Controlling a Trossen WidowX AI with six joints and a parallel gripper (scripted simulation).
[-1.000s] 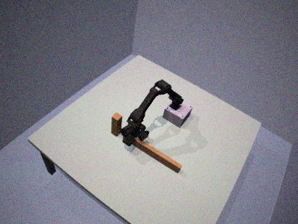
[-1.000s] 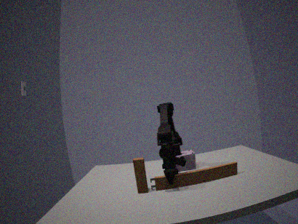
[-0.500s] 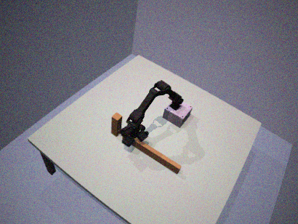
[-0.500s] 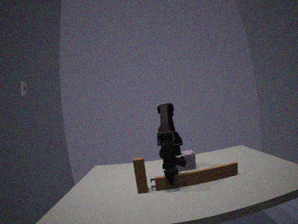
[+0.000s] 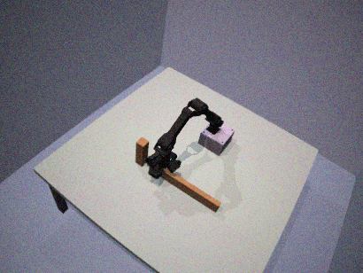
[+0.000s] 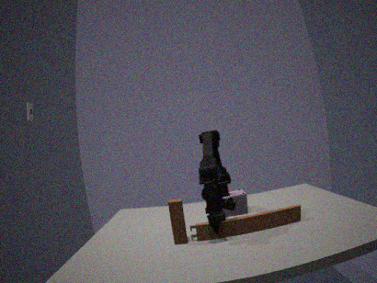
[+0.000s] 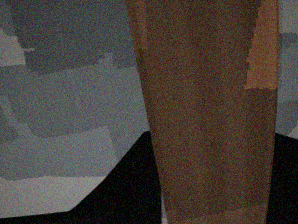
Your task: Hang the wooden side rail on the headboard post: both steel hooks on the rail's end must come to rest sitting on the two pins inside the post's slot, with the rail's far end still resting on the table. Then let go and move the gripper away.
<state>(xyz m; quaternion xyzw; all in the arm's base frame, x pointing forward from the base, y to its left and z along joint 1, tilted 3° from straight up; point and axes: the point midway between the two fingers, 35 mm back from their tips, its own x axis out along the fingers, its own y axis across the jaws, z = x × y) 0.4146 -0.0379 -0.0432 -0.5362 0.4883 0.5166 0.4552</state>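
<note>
My gripper tip is now 14 cm to the left of the headboard post, 7 cm below it and 2 cm short of it.
</note>
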